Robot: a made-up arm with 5 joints.
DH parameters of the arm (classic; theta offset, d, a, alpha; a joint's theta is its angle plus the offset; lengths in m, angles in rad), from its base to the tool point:
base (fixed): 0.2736 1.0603 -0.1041 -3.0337
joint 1: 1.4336 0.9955 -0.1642 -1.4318
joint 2: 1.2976 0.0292 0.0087 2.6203
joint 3: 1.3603 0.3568 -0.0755 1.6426
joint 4: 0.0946 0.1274 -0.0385 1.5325
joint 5: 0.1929 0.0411 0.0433 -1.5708
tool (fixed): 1.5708 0.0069 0 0
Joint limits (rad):
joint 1: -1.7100..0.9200
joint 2: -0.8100..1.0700
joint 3: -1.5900..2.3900
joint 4: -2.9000..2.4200
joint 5: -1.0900..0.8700
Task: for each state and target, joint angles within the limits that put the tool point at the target. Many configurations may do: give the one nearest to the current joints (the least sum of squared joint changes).
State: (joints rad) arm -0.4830 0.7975 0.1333 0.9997 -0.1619
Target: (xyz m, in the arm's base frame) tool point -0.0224 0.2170 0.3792
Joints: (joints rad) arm -0.1978 1.0375 1.0309 1.2518 0.2279
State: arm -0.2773 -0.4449 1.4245 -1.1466 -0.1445
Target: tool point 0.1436 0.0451 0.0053
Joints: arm 0.1105 -0.7339 1.1817 -1.6576 0.1889
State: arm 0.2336 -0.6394 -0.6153 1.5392 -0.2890
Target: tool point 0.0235 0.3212 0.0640
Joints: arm -0.6579 -0.8100 0.2512 1.2004 -0.5778
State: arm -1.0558 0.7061 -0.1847 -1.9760 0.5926
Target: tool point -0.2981 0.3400 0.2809
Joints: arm -1.4200 0.1432 0.0365 -1.6629 0.2122
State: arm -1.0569 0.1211 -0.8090 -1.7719 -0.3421
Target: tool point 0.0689 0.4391 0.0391
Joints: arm -0.2017 -0.3381 -1.3423 -2.1182 -0.0089
